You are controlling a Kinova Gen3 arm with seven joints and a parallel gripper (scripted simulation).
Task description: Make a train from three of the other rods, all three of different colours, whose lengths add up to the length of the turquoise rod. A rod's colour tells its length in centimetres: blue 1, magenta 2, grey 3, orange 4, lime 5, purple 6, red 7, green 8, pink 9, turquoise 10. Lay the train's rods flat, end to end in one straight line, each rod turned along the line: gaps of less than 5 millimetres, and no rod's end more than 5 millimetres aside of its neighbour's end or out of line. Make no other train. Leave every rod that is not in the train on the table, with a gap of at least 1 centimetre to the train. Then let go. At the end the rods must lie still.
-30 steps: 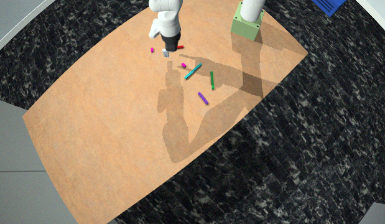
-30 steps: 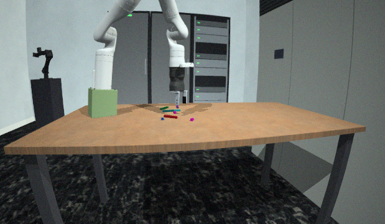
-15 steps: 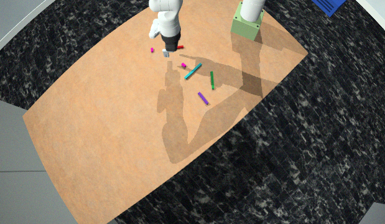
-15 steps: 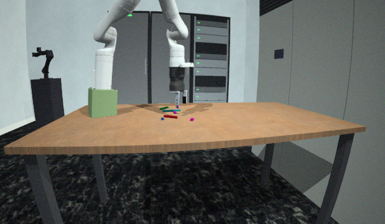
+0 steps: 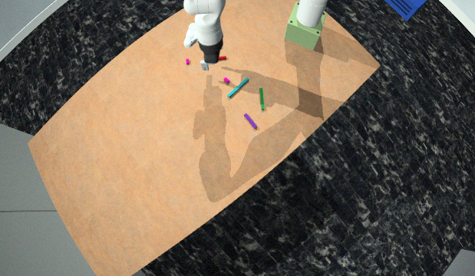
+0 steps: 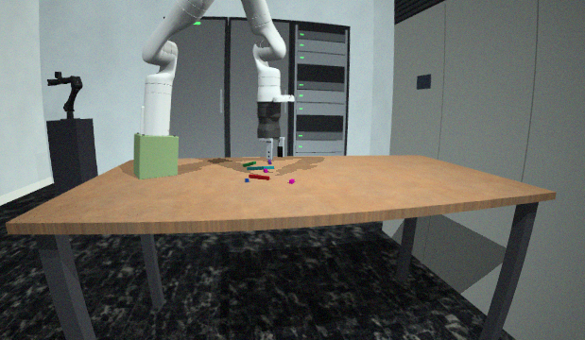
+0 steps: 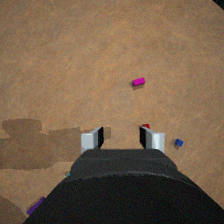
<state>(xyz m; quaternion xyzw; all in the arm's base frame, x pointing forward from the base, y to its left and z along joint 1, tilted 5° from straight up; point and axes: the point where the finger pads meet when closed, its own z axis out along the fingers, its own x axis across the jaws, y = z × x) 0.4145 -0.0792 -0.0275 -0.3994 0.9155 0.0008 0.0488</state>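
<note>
Now: hand 90 mm past the blue rod, 60 mm to the left of it and 70 mm above it. The rest, counted from my hand: turquoise rod: 40 mm behind, 130 mm to the left, 70 mm below; then red rod: 50 mm behind, 20 mm to the right, 70 mm below; then green rod: 80 mm behind, 210 mm to the left, 70 mm below.
</note>
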